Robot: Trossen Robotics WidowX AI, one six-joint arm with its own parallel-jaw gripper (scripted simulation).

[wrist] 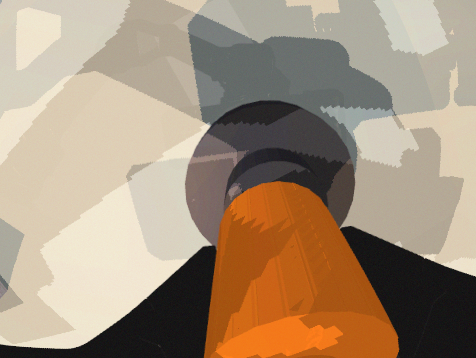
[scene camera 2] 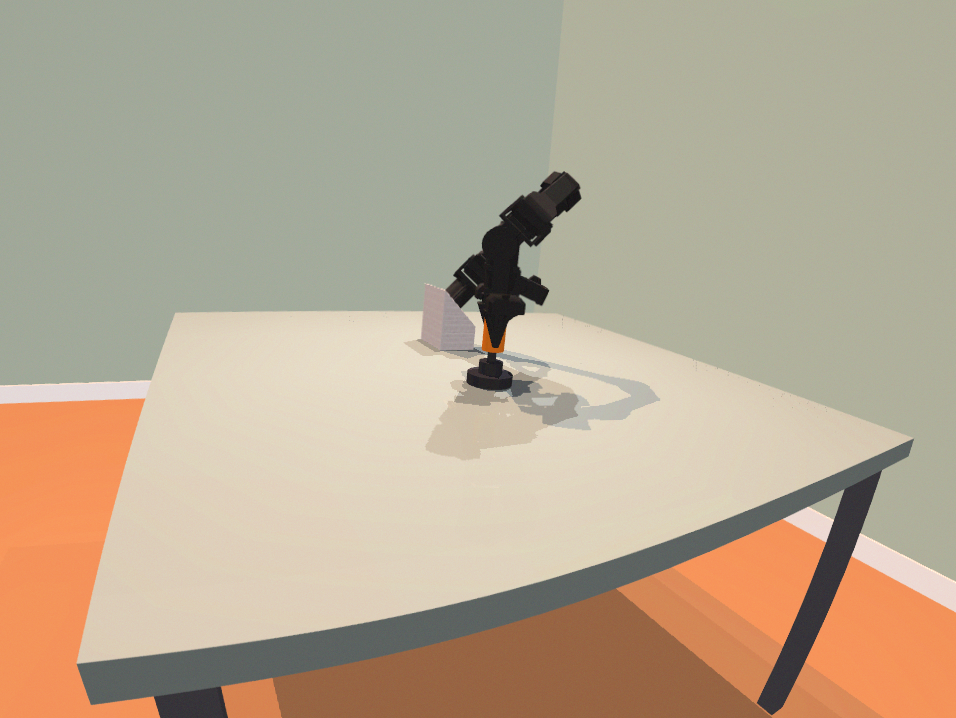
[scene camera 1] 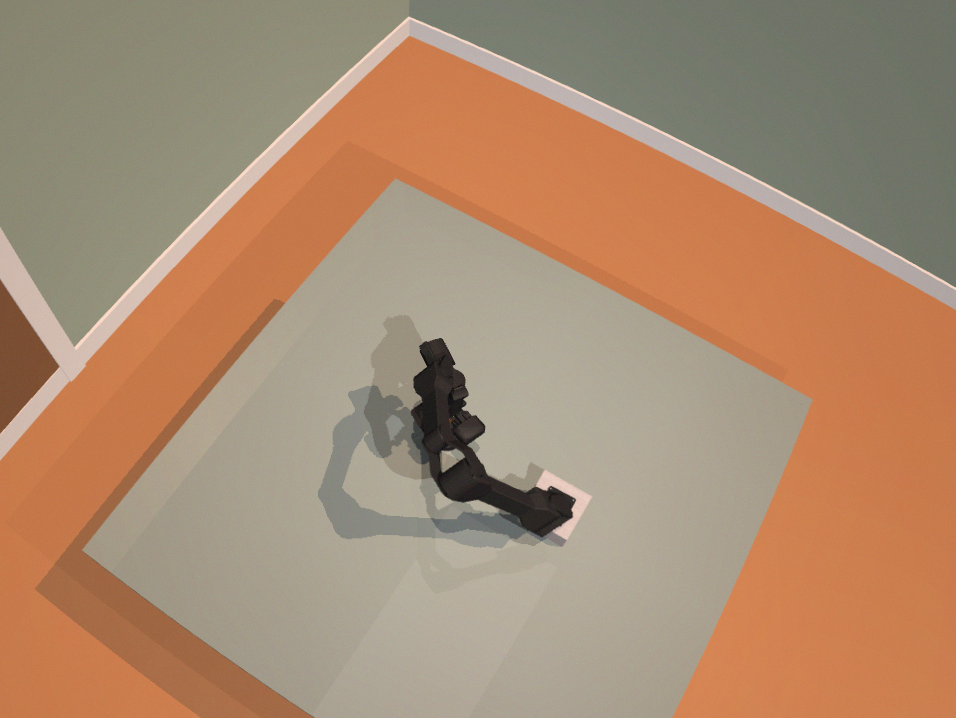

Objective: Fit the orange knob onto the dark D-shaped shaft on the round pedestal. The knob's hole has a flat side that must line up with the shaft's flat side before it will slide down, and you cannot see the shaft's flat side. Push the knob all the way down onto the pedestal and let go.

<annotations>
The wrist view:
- my gripper: 279, 249
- orange knob: 284, 273, held by my gripper
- dark pedestal: 261, 142
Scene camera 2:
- my gripper: 493, 345
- dark pedestal: 490, 375
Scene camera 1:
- my gripper: 447, 422
</annotations>
